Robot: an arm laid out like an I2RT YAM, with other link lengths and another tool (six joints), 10 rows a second.
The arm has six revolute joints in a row. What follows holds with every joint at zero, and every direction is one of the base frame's. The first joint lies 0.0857 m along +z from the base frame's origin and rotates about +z. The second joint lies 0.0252 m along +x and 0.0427 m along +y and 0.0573 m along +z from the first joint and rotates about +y. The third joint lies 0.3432 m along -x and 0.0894 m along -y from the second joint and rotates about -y. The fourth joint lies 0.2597 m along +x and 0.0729 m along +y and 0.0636 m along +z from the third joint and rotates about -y. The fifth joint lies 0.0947 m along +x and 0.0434 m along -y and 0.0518 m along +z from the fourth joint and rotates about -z. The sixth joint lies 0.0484 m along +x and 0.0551 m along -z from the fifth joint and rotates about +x. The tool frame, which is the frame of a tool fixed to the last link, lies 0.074 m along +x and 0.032 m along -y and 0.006 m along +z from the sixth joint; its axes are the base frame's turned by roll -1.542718, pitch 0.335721 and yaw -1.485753 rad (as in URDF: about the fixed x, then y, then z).
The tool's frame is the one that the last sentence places.
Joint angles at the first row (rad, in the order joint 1, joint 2, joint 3, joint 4, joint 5, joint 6):
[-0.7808 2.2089 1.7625 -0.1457 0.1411 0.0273]
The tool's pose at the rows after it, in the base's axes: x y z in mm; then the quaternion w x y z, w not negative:
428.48 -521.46 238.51 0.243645 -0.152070 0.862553 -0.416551
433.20 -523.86 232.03 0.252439 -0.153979 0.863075 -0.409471
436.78 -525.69 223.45 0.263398 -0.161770 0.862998 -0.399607
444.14 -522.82 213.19 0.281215 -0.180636 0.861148 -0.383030
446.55 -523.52 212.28 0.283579 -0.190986 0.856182 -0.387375
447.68 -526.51 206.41 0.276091 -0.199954 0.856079 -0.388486
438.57 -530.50 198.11 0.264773 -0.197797 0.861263 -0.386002
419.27 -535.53 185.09 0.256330 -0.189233 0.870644 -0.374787
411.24 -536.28 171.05 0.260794 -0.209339 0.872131 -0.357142
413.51 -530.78 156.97 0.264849 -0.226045 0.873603 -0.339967
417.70 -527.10 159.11 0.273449 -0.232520 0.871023 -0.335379
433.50 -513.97 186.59 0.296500 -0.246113 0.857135 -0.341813
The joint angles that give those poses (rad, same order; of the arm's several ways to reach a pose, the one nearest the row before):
[-0.7839 2.2303 1.7732 -0.1396 0.1442 0.0658]
[-0.7854 2.2488 1.7870 -0.1380 0.1213 0.0721]
[-0.7900 2.2641 1.7886 -0.1289 0.0845 0.0690]
[-0.7900 2.2764 1.7810 -0.1167 0.0246 0.0568]
[-0.7900 2.2795 1.7733 -0.0936 0.0153 0.0368]
[-0.7915 2.2948 1.7809 -0.0920 0.0184 0.0139]
[-0.8038 2.2979 1.7657 -0.0921 0.0261 0.0046]
[-0.8313 2.2918 1.7259 -0.0905 0.0154 0.0046]
[-0.8513 2.2948 1.6952 -0.0844 -0.0397 -0.0334]
[-0.8498 2.3055 1.6783 -0.0844 -0.0735 -0.0537]
[-0.8453 2.3010 1.6782 -0.0874 -0.0935 -0.0552]
[-0.8192 2.2612 1.6858 -0.0936 -0.1181 -0.0506]

